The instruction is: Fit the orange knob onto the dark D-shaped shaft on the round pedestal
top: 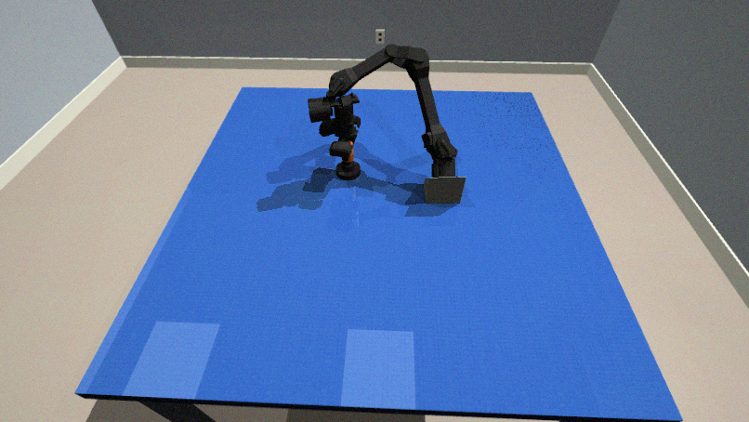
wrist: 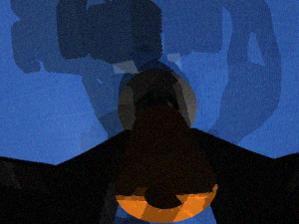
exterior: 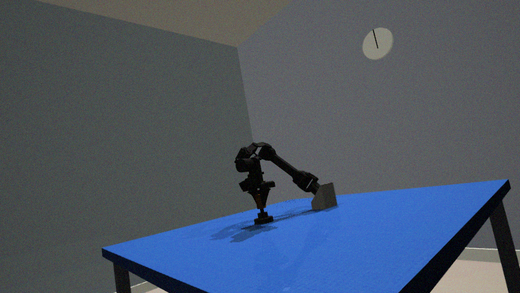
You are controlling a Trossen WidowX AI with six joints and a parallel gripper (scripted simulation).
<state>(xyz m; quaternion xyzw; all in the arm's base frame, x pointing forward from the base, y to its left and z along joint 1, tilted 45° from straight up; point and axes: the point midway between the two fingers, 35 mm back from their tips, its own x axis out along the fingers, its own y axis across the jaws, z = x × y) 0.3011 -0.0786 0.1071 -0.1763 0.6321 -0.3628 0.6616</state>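
Now: the orange knob 20 mm above my gripper tip. Round my gripper tip: dark round pedestal 40 mm below.
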